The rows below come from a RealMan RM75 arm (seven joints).
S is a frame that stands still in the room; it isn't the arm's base.
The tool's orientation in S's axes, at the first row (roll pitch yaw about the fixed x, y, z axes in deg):
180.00 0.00 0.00
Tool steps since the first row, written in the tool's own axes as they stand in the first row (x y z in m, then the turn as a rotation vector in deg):
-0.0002 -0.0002 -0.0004 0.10 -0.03 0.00
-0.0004 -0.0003 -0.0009 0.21 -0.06 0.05
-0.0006 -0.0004 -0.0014 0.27 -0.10 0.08
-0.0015 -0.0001 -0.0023 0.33 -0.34 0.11
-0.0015 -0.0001 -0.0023 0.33 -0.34 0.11
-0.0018 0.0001 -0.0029 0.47 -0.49 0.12
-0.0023 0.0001 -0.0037 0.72 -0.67 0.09
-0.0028 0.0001 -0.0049 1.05 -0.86 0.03
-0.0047 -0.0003 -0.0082 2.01 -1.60 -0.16
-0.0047 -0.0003 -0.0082 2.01 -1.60 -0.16
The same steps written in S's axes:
-0.0002 0.0002 0.0004 0.10 0.03 0.00
-0.0004 0.0003 0.0009 0.21 0.06 -0.05
-0.0006 0.0004 0.0014 0.27 0.10 -0.08
-0.0015 0.0001 0.0023 0.33 0.34 -0.11
-0.0015 0.0001 0.0023 0.33 0.34 -0.11
-0.0018 -0.0001 0.0029 0.47 0.49 -0.12
-0.0023 -0.0001 0.0037 0.72 0.67 -0.09
-0.0028 -0.0001 0.0049 1.05 0.86 -0.03
-0.0047 0.0003 0.0082 2.01 1.60 0.16
-0.0047 0.0003 0.0082 2.01 1.60 0.16

